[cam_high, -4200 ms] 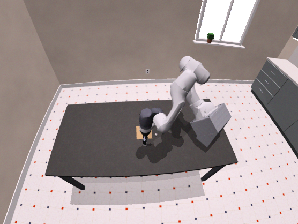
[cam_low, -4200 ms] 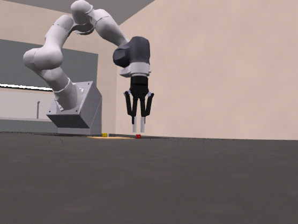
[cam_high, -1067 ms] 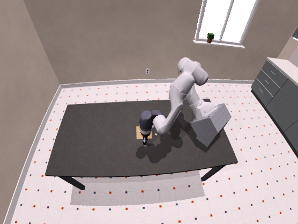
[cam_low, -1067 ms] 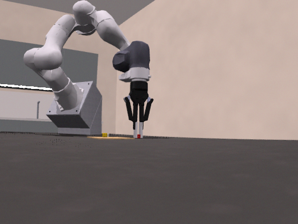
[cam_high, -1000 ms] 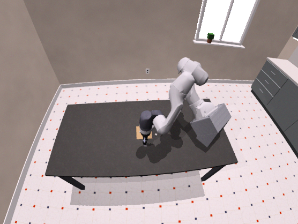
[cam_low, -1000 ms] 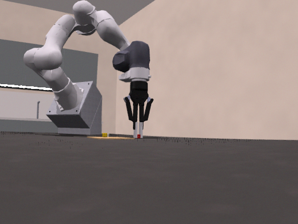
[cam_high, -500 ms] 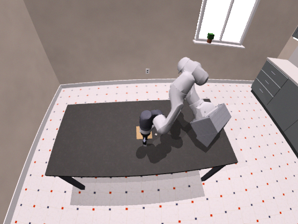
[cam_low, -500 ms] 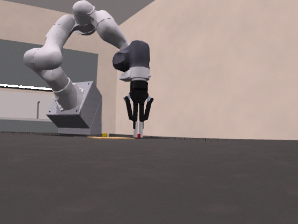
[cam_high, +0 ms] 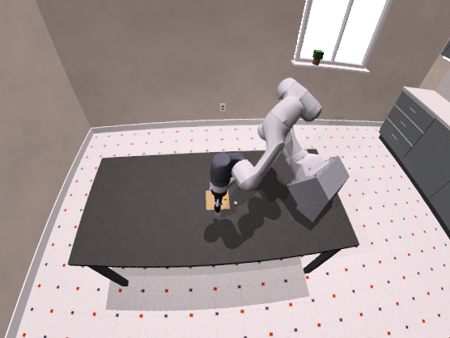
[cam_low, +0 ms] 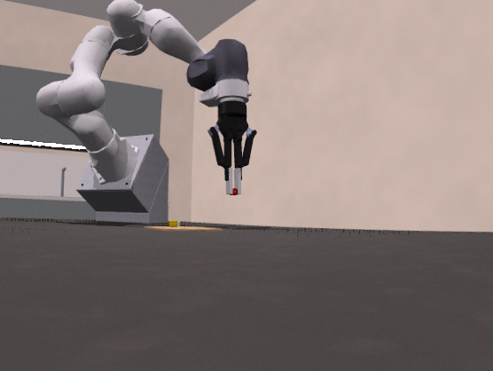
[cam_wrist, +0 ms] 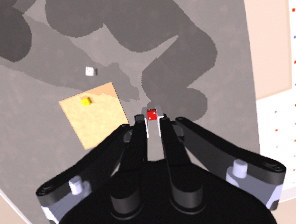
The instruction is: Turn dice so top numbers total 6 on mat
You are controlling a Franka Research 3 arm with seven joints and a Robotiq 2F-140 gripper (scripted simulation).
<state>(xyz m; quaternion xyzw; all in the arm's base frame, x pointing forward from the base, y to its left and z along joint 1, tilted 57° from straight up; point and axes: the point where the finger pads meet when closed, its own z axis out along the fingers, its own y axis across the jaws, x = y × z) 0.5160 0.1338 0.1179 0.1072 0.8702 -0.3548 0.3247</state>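
Now: the tan mat 13 cm to the right of my hand, 12 cm below it and 5 cm behind it. Also, from my hand: yellow die (12 cm to the right, 11 cm below, 9 cm behind); red die (3 cm below); white die (14 cm behind, 11 cm below, 6 cm to the right).
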